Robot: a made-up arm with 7 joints. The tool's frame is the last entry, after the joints.
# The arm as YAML. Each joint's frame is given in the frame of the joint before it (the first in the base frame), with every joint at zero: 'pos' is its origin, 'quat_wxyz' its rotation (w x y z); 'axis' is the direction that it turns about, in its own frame. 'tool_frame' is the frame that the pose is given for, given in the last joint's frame.
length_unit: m
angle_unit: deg
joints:
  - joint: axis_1
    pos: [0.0, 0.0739, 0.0]
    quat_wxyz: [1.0, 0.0, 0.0, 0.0]
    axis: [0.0, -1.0, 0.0]
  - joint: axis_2
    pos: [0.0, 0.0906, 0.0]
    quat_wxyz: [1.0, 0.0, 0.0, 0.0]
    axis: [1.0, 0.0, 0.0]
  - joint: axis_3
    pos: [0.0, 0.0, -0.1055]
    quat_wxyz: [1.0, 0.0, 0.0, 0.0]
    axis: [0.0, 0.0, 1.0]
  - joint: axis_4
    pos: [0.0, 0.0, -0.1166]
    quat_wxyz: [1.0, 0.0, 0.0, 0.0]
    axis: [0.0, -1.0, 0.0]
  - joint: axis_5
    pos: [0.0, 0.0, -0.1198]
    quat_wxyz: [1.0, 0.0, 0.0, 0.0]
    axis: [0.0, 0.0, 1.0]
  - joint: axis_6
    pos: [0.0, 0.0, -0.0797]
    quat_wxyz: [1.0, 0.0, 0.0, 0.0]
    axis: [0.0, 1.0, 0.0]
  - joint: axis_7
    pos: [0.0, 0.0, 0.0]
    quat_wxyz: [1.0, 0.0, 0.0, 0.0]
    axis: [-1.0, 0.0, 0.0]
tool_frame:
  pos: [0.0, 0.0, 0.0]
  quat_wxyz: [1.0, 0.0, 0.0, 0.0]
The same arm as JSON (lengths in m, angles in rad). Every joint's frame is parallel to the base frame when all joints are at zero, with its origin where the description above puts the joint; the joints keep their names.
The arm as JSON. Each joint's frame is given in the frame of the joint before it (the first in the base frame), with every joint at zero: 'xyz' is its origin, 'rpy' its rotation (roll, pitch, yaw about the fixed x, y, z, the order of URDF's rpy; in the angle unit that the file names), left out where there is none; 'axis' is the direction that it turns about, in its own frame. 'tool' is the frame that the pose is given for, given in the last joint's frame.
{
  "units": {
    "length": "m",
    "angle": "rad"
  },
  "joints": [
    {
      "name": "axis_1",
      "type": "revolute",
      "origin": {
        "xyz": [
          0.0,
          0.0739,
          0.0
        ]
      },
      "axis": [
        0.0,
        -1.0,
        0.0
      ]
    },
    {
      "name": "axis_2",
      "type": "revolute",
      "origin": {
        "xyz": [
          0.0,
          0.0906,
          0.0
        ]
      },
      "axis": [
        1.0,
        0.0,
        0.0
      ]
    },
    {
      "name": "axis_3",
      "type": "revolute",
      "origin": {
        "xyz": [
          0.0,
          0.0,
          -0.1055
        ]
      },
      "axis": [
        0.0,
        0.0,
        1.0
      ]
    },
    {
      "name": "axis_4",
      "type": "revolute",
      "origin": {
        "xyz": [
          0.0,
          0.0,
          -0.1166
        ]
      },
      "axis": [
        0.0,
        -1.0,
        0.0
      ]
    },
    {
      "name": "axis_5",
      "type": "revolute",
      "origin": {
        "xyz": [
          0.0,
          0.0,
          -0.1198
        ]
      },
      "axis": [
        0.0,
        0.0,
        1.0
      ]
    },
    {
      "name": "axis_6",
      "type": "revolute",
      "origin": {
        "xyz": [
          0.0,
          0.0,
          -0.0797
        ]
      },
      "axis": [
        0.0,
        1.0,
        0.0
      ]
    },
    {
      "name": "axis_7",
      "type": "revolute",
      "origin": {
        "xyz": [
          0.0,
          0.0,
          0.0
        ]
      },
      "axis": [
        -1.0,
        0.0,
        0.0
      ]
    }
  ],
  "tool": {
    "origin": {
      "xyz": [
        0.0,
        0.0,
        0.0
      ]
    }
  }
}

